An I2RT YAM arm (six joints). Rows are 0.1 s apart.
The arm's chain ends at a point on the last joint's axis. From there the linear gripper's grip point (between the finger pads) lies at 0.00 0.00 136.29 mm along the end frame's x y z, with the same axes.
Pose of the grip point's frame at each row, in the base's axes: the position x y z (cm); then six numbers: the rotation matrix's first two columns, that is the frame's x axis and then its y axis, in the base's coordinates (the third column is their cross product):
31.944 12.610 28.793 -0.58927 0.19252 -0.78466 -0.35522 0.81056 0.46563
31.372 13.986 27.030 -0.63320 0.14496 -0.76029 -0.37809 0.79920 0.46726
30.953 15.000 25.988 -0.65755 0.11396 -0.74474 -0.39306 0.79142 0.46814
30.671 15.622 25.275 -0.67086 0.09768 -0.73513 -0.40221 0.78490 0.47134
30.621 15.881 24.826 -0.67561 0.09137 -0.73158 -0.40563 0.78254 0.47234
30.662 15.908 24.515 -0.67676 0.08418 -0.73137 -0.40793 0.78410 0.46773
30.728 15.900 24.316 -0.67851 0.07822 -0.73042 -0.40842 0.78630 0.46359
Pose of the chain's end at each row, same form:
22.054 5.072 34.371 -0.58927 0.19252 -0.78466 -0.35522 0.81056 0.46563
22.168 6.036 33.180 -0.63320 0.14496 -0.76029 -0.37809 0.79920 0.46726
22.193 6.815 32.470 -0.65755 0.11396 -0.74474 -0.39306 0.79142 0.46814
22.180 7.283 31.916 -0.67086 0.09768 -0.73513 -0.40221 0.78490 0.47134
22.230 7.487 31.526 -0.67561 0.09137 -0.73158 -0.40563 0.78254 0.47234
22.310 7.528 31.279 -0.67676 0.08418 -0.73137 -0.40793 0.78410 0.46773
22.406 7.547 31.152 -0.67851 0.07822 -0.73042 -0.40842 0.78630 0.46359

